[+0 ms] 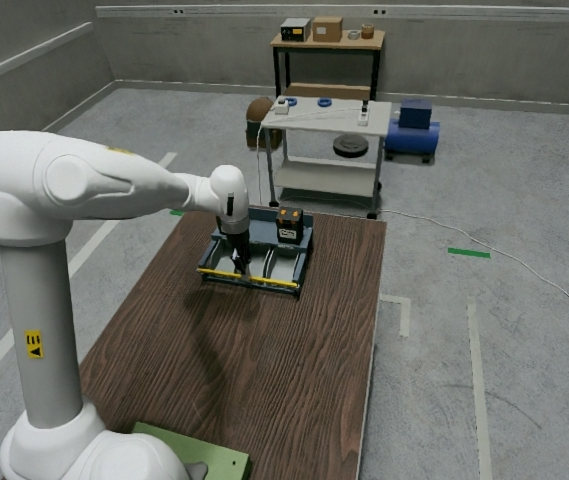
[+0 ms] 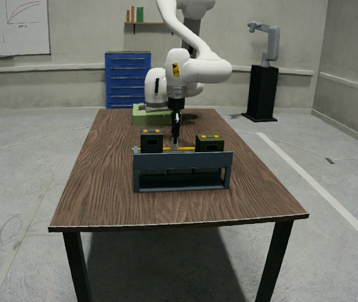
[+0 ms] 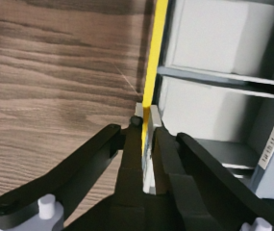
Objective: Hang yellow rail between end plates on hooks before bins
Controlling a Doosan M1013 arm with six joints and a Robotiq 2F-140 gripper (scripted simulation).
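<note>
Right now my hand is 3 cm above the yellow rail.
</note>
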